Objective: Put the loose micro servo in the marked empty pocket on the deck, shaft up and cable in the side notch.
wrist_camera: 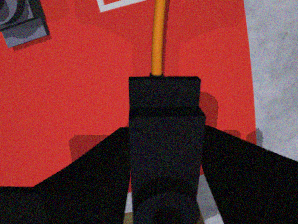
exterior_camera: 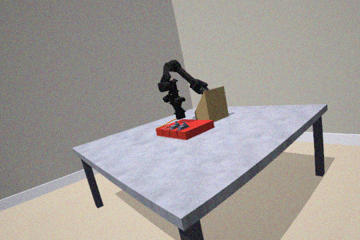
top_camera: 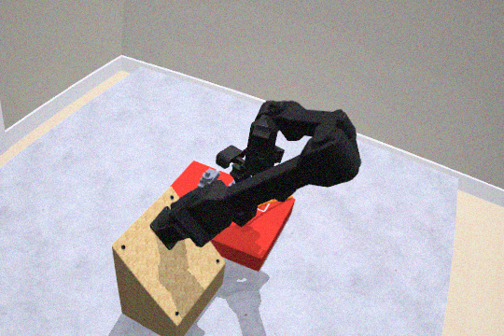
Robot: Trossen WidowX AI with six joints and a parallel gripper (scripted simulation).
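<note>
The red deck is 10 cm below my gripper tip, 7 cm to the left of it and 1 cm behind it.
</note>
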